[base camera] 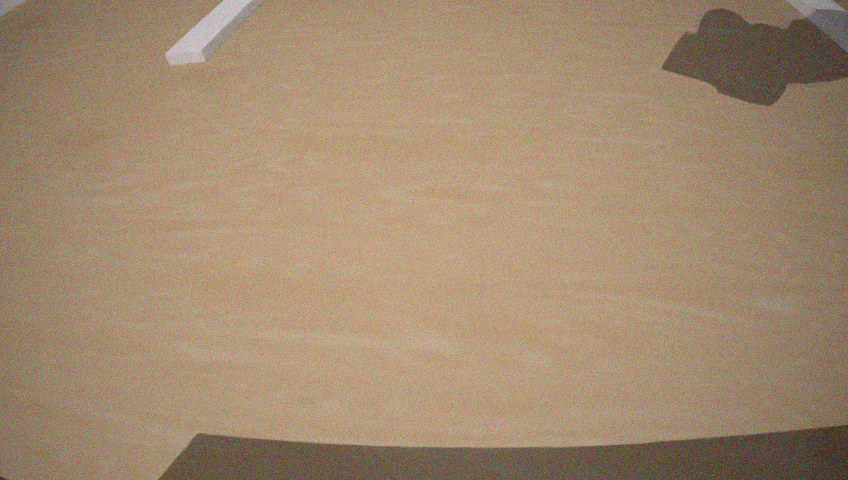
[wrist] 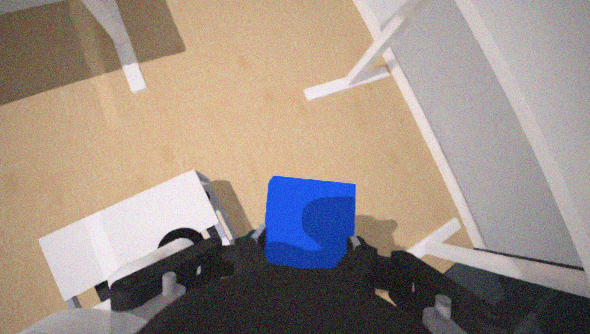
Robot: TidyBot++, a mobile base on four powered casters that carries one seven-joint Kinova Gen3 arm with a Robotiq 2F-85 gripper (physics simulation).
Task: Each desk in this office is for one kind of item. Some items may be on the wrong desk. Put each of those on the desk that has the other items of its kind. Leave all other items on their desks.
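Places are measured from the arm's base along level axes (x right, y ahead, z up), in millimetres.
Pixels of known places: gripper, between the fingertips: [wrist: 305, 238].
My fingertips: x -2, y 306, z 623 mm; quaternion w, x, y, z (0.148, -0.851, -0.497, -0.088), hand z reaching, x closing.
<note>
For each thing: its top centre in the pictures, then the offset to it from my fingertips. "*": a spot on its surface instead. Level surfaces: height alone.
- blue block, centre of its top: [wrist: 313, 247] dx -2, dy -3, dz +31 mm
- wood floor, height of its surface: dz -1020 mm
- white leg, a spot on its surface: [wrist: 134, 77] * dx -961, dy -300, dz -995 mm
- white foot, a spot on its surface: [wrist: 325, 91] * dx -470, dy +727, dz -995 mm
My gripper [wrist: 305, 238] is shut on a blue block [wrist: 310, 215] at the lower middle of the wrist view. The block is between the two fingertips and is held above the floor, with a dark shadow over its right part and lower edge. Its far side and underside are hidden. No item on a desk can be made out in either view. White leg pieces with feet show at the right of the wrist view, beside large grey-white panels; I cannot tell which desk they belong to.
The wood floor [base camera: 416, 237] [wrist: 240, 115] spreads below. A white bar [base camera: 211, 32] lies at the upper left of the base view. In the wrist view, a white leg [wrist: 134, 77] stands at the upper left, a white foot [wrist: 325, 91] at the upper right, and my white base [wrist: 135, 215] at the lower left.
</note>
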